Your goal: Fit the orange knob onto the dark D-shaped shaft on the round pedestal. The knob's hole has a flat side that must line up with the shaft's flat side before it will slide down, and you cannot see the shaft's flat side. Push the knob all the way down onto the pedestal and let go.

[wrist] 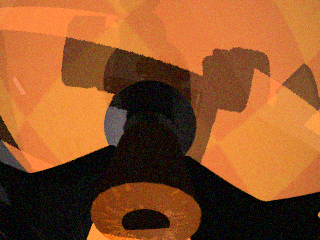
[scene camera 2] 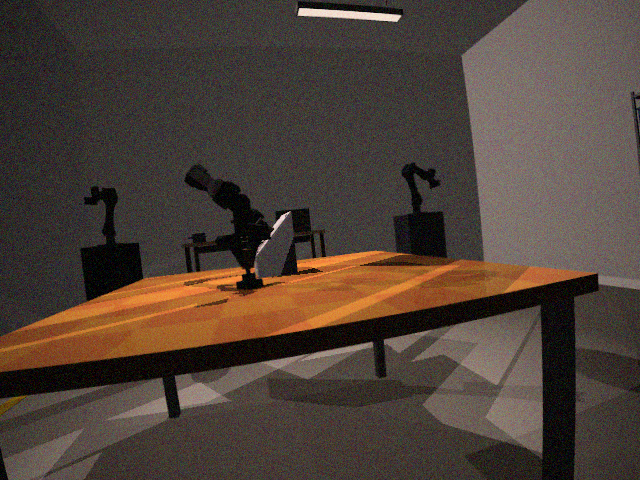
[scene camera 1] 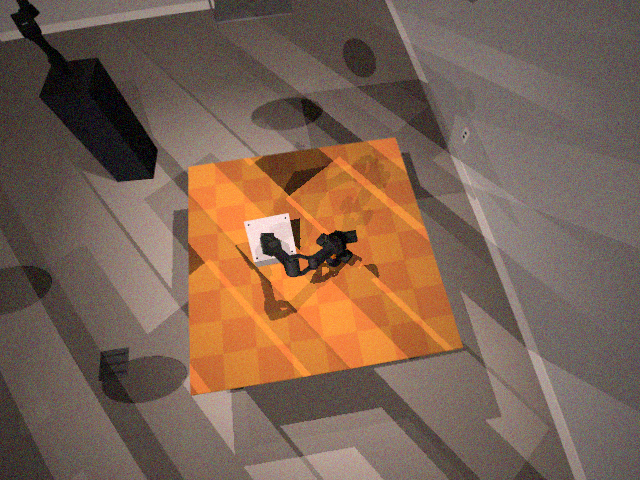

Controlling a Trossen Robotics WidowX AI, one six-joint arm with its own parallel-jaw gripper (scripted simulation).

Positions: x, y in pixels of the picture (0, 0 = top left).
Scene:
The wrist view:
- gripper: 148, 158
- round dark pedestal: 151, 100
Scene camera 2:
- gripper: 247, 265

